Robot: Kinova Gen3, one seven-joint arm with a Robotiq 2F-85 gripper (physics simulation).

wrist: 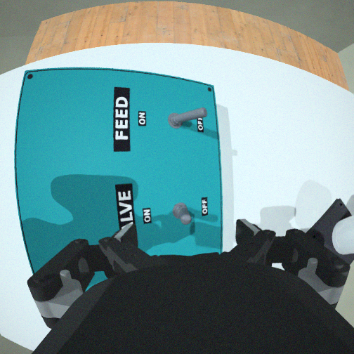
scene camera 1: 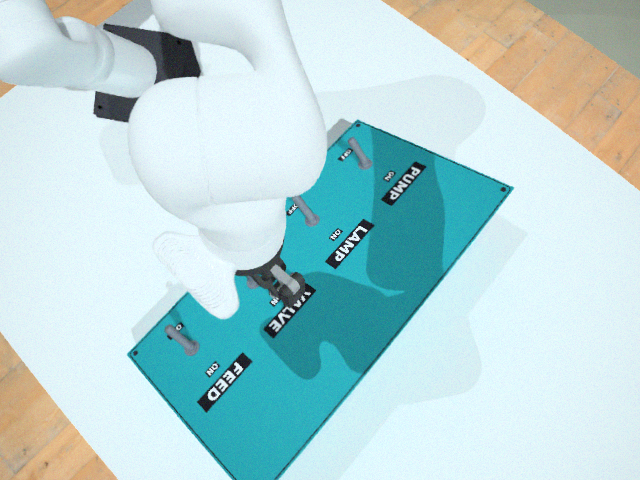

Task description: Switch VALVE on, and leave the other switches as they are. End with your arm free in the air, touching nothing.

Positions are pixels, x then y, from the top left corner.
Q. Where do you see a teal panel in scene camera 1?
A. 254, 389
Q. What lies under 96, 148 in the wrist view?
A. A teal panel.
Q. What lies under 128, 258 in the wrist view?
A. My gripper.
